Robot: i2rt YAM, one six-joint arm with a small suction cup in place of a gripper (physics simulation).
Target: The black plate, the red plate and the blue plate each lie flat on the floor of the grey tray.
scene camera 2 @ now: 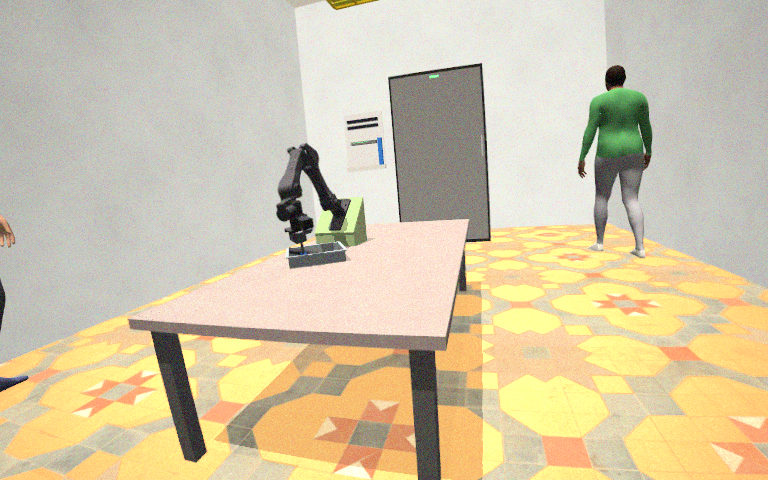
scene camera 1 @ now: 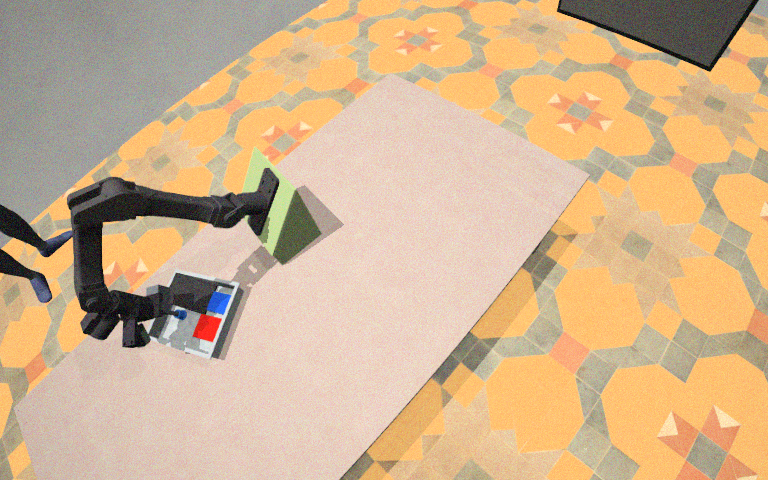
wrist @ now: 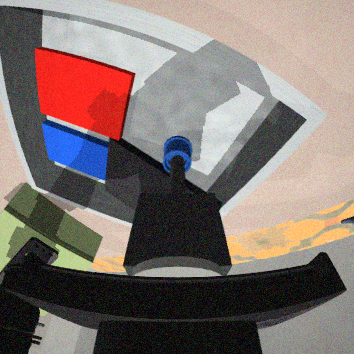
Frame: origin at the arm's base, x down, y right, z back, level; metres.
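Seen in the pictures: hand at its tool point: (scene camera 1: 183,315) (wrist: 176,148); arm's base at its link origin: (scene camera 2: 340,214) (scene camera 1: 263,202).
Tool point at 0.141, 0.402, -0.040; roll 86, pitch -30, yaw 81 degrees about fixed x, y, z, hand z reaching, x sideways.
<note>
Pixels of each thing's middle, then the offset from my tool point to it, as dx, dy, dz.
- grey tray at the middle of its body: (wrist: 124,146) (scene camera 1: 195,313) (scene camera 2: 315,254) -0.010, -0.041, -0.031
- red plate at the middle of its body: (wrist: 79,93) (scene camera 1: 211,328) +0.007, -0.055, -0.097
- blue plate at the middle of its body: (wrist: 75,151) (scene camera 1: 223,303) +0.007, -0.122, -0.052
- black plate at the middle of its body: (wrist: 152,194) (scene camera 1: 190,293) (scene camera 2: 304,252) -0.014, -0.056, +0.038
The grey tray (scene camera 1: 200,353) (scene camera 2: 315,260) (wrist: 297,133) sits on the table near its left end. The red plate (scene camera 1: 207,328) (wrist: 81,90) and the blue plate (scene camera 1: 219,302) (wrist: 73,149) lie flat side by side on its floor. The black plate (scene camera 1: 194,290) (wrist: 131,168) lies in the tray next to the blue plate, and the suction mount hides part of it in the wrist view. My gripper (scene camera 1: 179,314) (scene camera 2: 297,248) (wrist: 177,153), a blue suction cup, hangs just above the tray floor beside the black plate with nothing on it.
A green wedge-shaped block (scene camera 1: 282,214) (scene camera 2: 354,224) (wrist: 21,225) stands on the table behind the tray, with the arm reaching over it. A person in a green top (scene camera 2: 605,152) walks on the tiled floor at the far right, near a grey door (scene camera 2: 439,152).
</note>
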